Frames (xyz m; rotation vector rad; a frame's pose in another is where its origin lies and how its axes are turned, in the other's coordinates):
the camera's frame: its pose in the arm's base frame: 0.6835 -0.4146 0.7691 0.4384 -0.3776 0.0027
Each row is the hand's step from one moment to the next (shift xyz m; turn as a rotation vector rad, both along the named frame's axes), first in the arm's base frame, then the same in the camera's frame.
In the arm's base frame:
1: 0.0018 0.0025 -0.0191 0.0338 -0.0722 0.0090
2: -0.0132 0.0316 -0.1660 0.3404 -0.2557 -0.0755
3: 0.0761 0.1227 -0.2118 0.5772 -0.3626 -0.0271
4: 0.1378 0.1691 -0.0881 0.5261 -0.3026 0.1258
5: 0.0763 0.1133 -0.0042 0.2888 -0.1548 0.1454
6: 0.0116 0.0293 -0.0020 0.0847 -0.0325 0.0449
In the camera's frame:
1: -0.0053 -0.0058 -0.0177 0.0403 -0.0645 0.0254
2: -0.0741 -0.0390 -0.1474 0.3097 -0.2913 -0.0784
3: -0.0144 0.0173 -0.2553 0.5558 -0.3879 -0.0779
4: 0.0836 0.1054 -0.1930 0.5582 -0.2659 0.0434
5: 0.0607 0.0946 -0.0777 0.3328 -0.1041 0.0830
6: 0.0078 0.0248 -0.0180 0.0974 -0.0179 0.0209

